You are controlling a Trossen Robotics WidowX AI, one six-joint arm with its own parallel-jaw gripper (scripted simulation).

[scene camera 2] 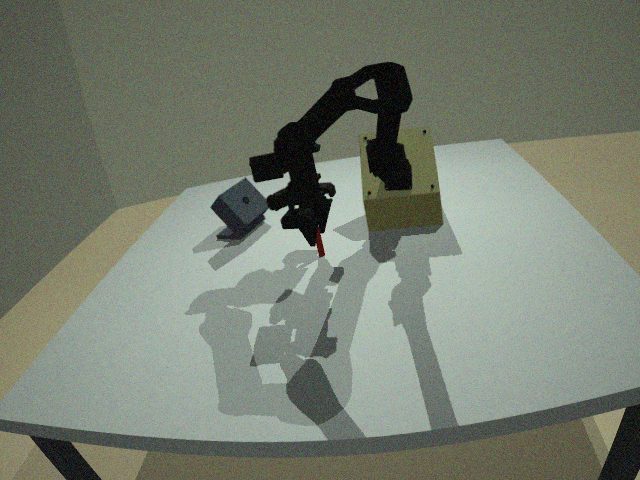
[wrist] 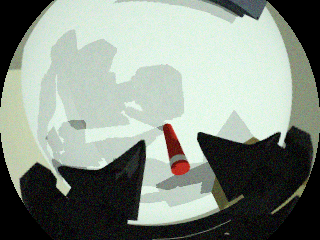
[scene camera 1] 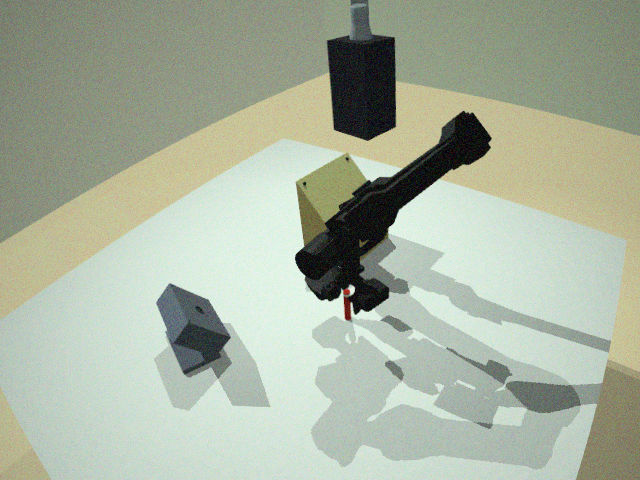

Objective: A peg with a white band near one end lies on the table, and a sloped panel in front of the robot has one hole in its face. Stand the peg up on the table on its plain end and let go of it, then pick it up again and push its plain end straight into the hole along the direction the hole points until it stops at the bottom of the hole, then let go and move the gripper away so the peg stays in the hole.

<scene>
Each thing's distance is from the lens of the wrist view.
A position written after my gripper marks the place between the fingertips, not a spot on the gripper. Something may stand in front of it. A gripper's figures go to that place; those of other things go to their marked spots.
my gripper (wrist: 172,140): 0.10 m
red peg (wrist: 179,164): 0.07 m
</scene>
